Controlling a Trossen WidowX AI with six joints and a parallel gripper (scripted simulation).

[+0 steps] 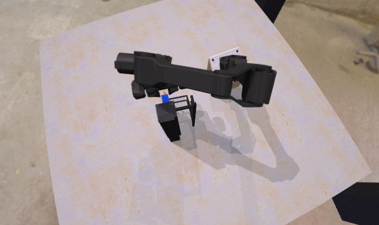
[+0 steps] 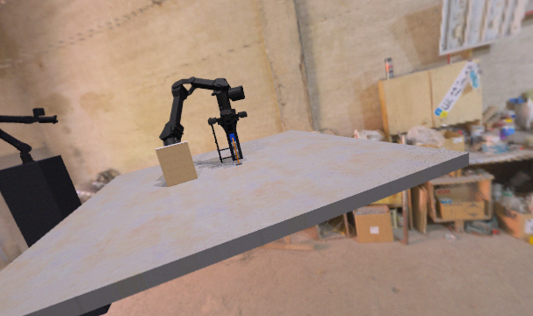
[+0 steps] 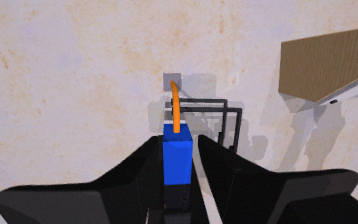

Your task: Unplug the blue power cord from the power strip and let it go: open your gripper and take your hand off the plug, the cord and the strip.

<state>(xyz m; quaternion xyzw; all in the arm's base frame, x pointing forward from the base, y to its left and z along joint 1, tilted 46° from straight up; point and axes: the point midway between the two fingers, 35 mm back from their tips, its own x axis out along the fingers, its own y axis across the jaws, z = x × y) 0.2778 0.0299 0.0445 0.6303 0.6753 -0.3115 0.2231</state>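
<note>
The blue plug lies 4 cm to the left of my gripper tip and 1 cm below it.
</note>
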